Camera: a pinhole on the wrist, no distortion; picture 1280 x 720 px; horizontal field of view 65.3 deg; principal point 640.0 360.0 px. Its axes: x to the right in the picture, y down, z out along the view. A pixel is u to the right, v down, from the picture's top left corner.
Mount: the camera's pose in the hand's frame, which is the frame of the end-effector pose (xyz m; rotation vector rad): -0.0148 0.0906 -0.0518 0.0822 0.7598 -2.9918
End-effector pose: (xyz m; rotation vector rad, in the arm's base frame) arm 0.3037 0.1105 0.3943 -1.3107 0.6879 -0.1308
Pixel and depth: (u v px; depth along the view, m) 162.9 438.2 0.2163
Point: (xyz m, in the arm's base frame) 0.4478 0.1815 0.3968
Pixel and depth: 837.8 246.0 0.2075
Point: 0.3226 0.2605 0.4228
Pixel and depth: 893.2 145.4 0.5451
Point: 0.4321 0.5720 0.5748
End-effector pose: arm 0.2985 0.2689 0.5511 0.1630 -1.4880 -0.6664
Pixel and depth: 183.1 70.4 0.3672
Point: -0.0194 0.3130 0.7083
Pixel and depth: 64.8 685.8 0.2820
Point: 0.0994 0.1490 0.6331
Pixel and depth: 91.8 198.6 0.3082
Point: 0.0482 0.2687 0.6953
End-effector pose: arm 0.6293 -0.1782 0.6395 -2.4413 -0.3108 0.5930
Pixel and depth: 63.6 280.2 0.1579
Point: 0.6446 -0.1282 0.5269
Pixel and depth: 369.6 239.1 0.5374
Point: 0.4914 0.1708 0.3350
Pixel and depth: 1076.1 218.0 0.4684
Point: 0.2304 -0.0080 0.4999
